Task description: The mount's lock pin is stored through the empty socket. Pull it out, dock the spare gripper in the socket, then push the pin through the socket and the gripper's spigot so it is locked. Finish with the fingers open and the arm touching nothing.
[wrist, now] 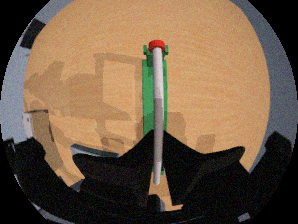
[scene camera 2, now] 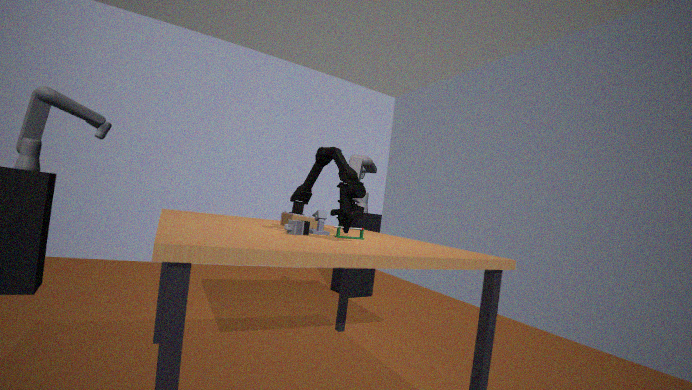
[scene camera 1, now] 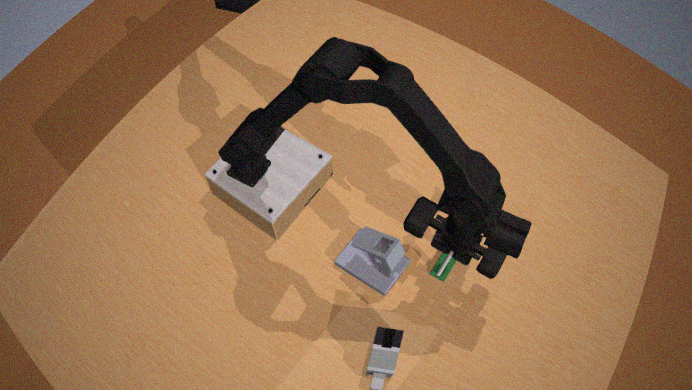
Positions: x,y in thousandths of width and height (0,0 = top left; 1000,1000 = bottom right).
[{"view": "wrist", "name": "gripper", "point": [525,592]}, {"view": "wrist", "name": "lock pin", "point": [529,212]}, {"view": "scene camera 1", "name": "gripper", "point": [654,647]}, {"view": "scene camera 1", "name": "grey mount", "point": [546,665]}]
